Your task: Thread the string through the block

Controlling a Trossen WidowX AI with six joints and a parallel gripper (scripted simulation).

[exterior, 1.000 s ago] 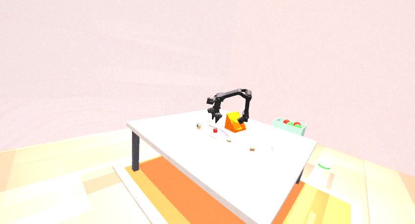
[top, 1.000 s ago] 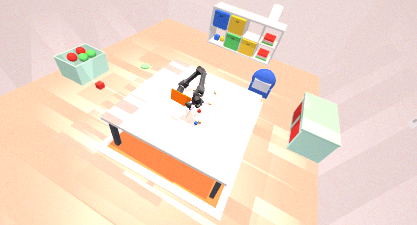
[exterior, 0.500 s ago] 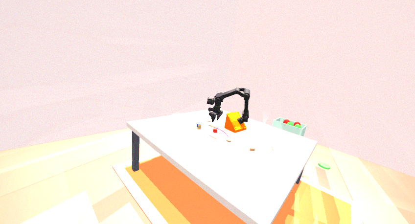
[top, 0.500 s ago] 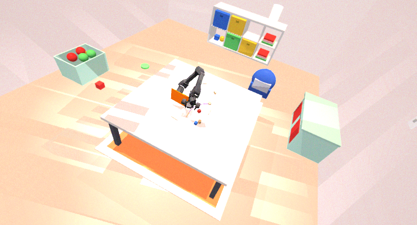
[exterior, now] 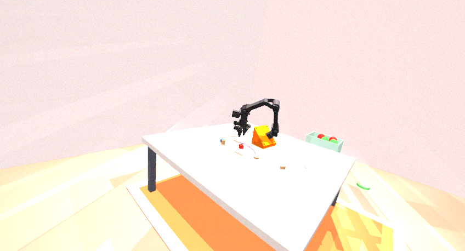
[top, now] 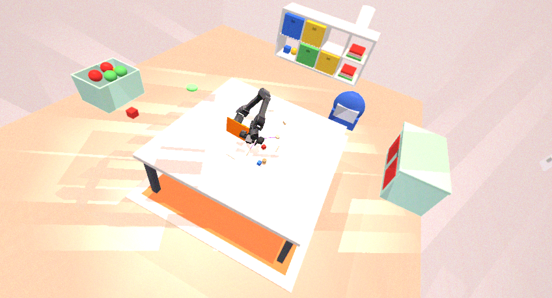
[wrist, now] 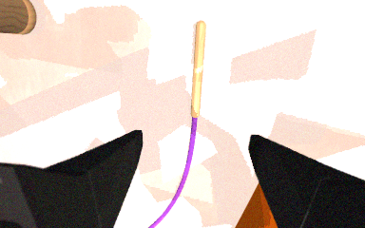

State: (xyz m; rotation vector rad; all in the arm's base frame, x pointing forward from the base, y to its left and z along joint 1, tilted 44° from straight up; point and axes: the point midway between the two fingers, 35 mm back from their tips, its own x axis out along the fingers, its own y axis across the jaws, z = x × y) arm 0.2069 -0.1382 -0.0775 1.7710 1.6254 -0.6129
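The red cube lies 8 cm to the left of my gripper tip, 8 cm ahead of it and 5 cm below it. Also, from my gripper tip: short wooden cylinder: 15 cm ahead, 6 cm to the right, 4 cm below; then wooden stick: 19 cm ahead, 12 cm to the left, 6 cm below; then blue cube: 13 cm ahead, 9 cm to the right, 5 cm below.
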